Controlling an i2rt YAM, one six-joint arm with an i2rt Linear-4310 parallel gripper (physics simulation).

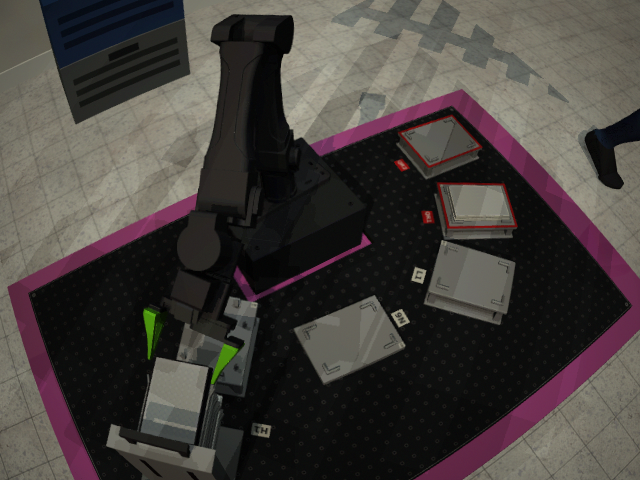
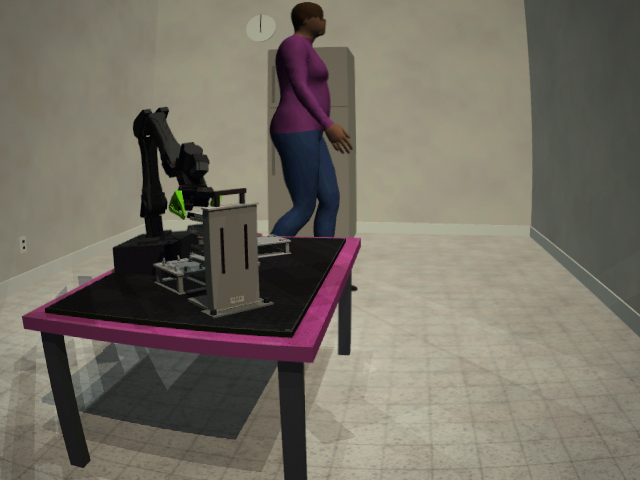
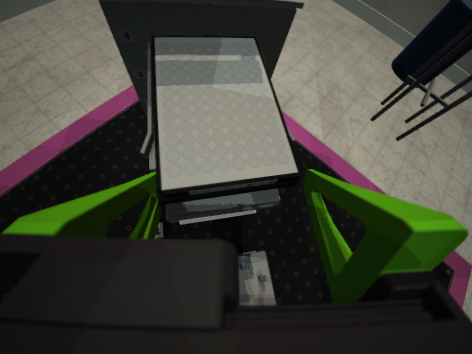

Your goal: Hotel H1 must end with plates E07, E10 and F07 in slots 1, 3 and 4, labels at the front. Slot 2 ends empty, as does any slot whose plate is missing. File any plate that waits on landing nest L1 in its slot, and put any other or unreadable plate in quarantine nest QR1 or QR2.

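Where they show: gripper, fingertip midpoint: [image 1: 180,372] [image 3: 235,177]; arm's base at its link origin: [image 1: 278,193] [image 2: 155,238].
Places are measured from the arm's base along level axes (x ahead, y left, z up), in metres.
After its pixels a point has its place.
Note:
Hotel H1 [image 1: 160,450] {x 0.354, y -0.454, z 0.163 m} [image 2: 232,258] {x 0.355, y -0.468, z 0.036 m} [image 3: 200,20] {x 0.343, y -0.439, z 0.147 m} stands at the front left of the table, with slot marks 4 and 3 on its inner wall. A pale plate with round wells [image 1: 175,400] {x 0.295, y -0.393, z 0.138 m} [image 3: 220,115] {x 0.283, y -0.382, z 0.138 m} lies level high in it; I cannot tell which slot, and its label is unreadable. More edges [image 3: 220,206] {x 0.252, y -0.343, z 0.102 m} show below it, blurred. My gripper [image 1: 180,370] {x 0.255, y -0.361, z 0.118 m} [image 2: 199,211] {x 0.255, y -0.361, z 0.118 m} [image 3: 235,177] {x 0.255, y -0.361, z 0.118 m} is open, one green finger on each side of the plate's front end, holding nothing. Landing nest L1 [image 1: 473,281] {x 0.356, y 0.184, z -0.043 m} is bare. A plate [image 1: 478,202] {x 0.233, y 0.333, z -0.038 m} lies on the red-rimmed nest QR1; nest QR2 [image 1: 439,140] {x 0.049, y 0.408, z -0.053 m} is bare.
Flat nest N6 [image 1: 348,338] {x 0.284, y -0.060, z -0.081 m} lies between H1 and L1, bare. A low stand with pegs [image 1: 245,343] {x 0.204, y -0.222, z -0.032 m} [image 2: 180,266] {x 0.162, y -0.267, z -0.033 m} sits beside the gripper, behind H1. The arm's black base [image 1: 305,222] {x 0.089, y -0.006, z 0.008 m} stands at the back of the table. A person [image 2: 305,103] is beyond the table.

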